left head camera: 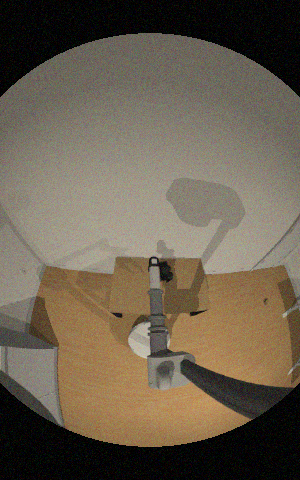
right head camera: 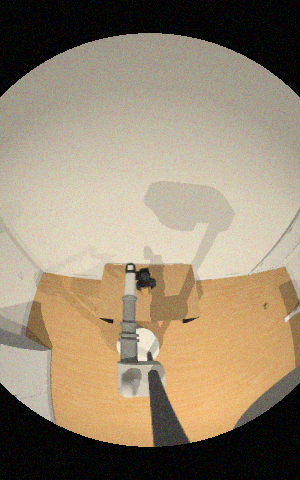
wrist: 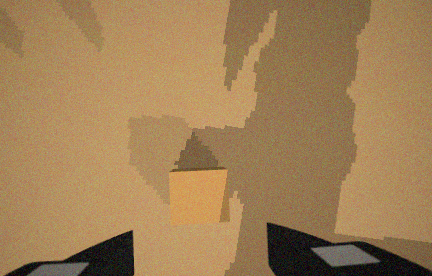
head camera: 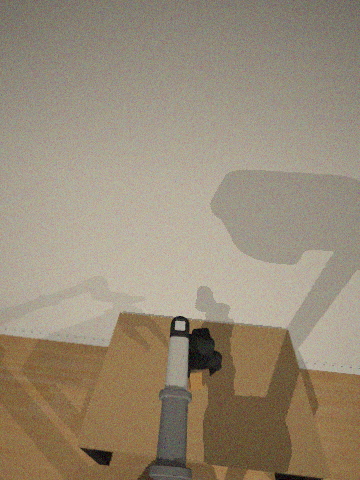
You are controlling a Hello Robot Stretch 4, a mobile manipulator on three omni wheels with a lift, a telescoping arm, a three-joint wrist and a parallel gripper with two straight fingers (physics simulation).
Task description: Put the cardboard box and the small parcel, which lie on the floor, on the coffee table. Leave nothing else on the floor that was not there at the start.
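Frame: origin at the robot's base, x left, y back, z up, level; centimetres.
Seen in the pictures: gripper, fingertip midpoint: (left head camera: 160, 281) (right head camera: 145, 288) (wrist: 201, 247) (head camera: 199, 373); robot's base, origin of the base link: (left head camera: 148, 338) (right head camera: 138, 345).
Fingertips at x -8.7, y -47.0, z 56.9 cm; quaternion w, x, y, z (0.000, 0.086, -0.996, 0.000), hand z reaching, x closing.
Pixels of each thing's top centre, then the offset from my fingertips to it. Level surfaces: height alone.
- coffee table, its level: dz -14.7 cm
- small parcel, middle of its top: (wrist: 199, 197) (head camera: 196, 379) (right head camera: 145, 291) dz -9.7, dx +0.2, dy -1.4 cm
- small dark thing, middle of its top: (right head camera: 267, 305) (left head camera: 267, 300) dz -54.7, dx -181.5, dy +35.9 cm
The coffee table (head camera: 135, 390) (left head camera: 130, 285) (right head camera: 115, 295) (wrist: 75, 150) stands against the wall, with its wooden top under my arm. A small orange-tan box, by its size the small parcel (head camera: 197, 381) (right head camera: 145, 290) (wrist: 198, 197), sits on the table top. My gripper (head camera: 205, 357) (left head camera: 166, 271) (right head camera: 145, 280) (wrist: 201, 247) is open above the table. In the wrist view its fingers stand wide apart, and the parcel lies apart from both, below and a little beyond the tips. The larger cardboard box does not show in these views.
A round white object (left head camera: 137, 341) (right head camera: 146, 342) is on the floor before the table, partly under my arm. Grey furniture (left head camera: 30, 380) (right head camera: 25, 380) stands at the left. A small dark thing (left head camera: 265, 301) (right head camera: 265, 305) lies on the floor at the right. The wall (head camera: 150, 150) is behind the table.
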